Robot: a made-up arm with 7 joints.
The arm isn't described. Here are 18 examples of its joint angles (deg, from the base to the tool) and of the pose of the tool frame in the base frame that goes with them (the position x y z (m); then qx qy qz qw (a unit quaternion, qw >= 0)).
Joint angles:
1: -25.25 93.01 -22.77 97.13 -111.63 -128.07 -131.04
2: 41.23 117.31 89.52 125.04 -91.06 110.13 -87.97
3: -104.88 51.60 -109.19 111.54 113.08 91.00 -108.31
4: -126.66 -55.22 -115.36 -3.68 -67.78 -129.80 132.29
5: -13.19 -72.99 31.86 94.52 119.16 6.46 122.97
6: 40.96 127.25 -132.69 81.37 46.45 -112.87 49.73
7: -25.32 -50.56 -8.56 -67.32 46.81 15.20 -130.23
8: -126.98 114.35 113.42 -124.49 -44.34 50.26 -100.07
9: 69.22 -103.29 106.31 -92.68 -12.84 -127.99 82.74
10: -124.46 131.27 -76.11 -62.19 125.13 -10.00 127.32
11: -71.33 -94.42 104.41 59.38 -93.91 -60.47 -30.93
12: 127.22 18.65 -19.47 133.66 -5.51 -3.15 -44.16
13: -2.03 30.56 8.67 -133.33 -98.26 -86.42 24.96
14: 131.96 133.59 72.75 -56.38 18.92 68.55 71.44
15: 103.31 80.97 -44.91 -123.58 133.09 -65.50 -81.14
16: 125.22 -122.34 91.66 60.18 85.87 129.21 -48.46
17: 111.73 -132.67 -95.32 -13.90 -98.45 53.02 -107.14
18: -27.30 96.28 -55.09 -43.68 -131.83 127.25 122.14
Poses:
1: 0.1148 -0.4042 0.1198 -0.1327 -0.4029 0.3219 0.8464
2: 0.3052 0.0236 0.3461 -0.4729 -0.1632 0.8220 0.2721
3: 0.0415 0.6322 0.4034 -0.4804 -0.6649 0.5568 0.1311
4: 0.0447 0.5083 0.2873 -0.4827 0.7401 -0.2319 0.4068
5: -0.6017 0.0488 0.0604 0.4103 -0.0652 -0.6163 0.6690
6: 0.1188 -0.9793 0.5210 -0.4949 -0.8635 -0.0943 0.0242
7: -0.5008 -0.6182 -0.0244 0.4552 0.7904 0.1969 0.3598
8: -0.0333 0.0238 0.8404 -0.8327 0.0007 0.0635 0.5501
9: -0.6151 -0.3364 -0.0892 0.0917 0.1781 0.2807 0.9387
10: -0.3181 0.8265 0.4688 -0.6625 -0.0074 -0.4787 0.5760
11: 0.2919 0.4164 0.4512 -0.2512 0.7504 -0.5141 0.3310
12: -0.7946 -0.4633 -0.1106 0.2869 0.4008 0.4877 0.7206
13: 0.2074 -0.3119 0.6669 -0.5385 0.4452 0.3297 0.6349
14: -0.3397 0.0215 0.2975 0.3384 -0.6083 -0.7175 0.0262
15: -0.5101 -0.6412 0.8034 -0.8466 -0.2126 0.3354 0.3543
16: -0.0451 0.4965 0.1582 0.6582 0.0939 0.7113 0.2280
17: 0.2722 -0.1452 -0.0671 -0.3194 0.6313 0.7048 0.0523
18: 0.4978 -0.1271 0.2577 -0.5788 0.6475 0.4657 0.1699
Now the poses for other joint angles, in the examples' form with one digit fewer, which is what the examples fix.
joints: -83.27 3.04 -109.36 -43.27 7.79 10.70 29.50
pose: -0.159 0.238 -0.138 -0.289 -0.074 0.229 0.927
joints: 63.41 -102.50 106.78 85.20 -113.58 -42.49 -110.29
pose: 0.078 -0.670 0.074 -0.116 0.196 0.626 0.746
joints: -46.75 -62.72 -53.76 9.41 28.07 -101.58 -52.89
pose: -0.297 -0.244 -0.613 -0.386 -0.508 -0.400 0.658
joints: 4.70 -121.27 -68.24 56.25 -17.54 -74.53 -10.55
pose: -0.542 -0.242 -0.369 -0.789 -0.196 -0.581 0.024
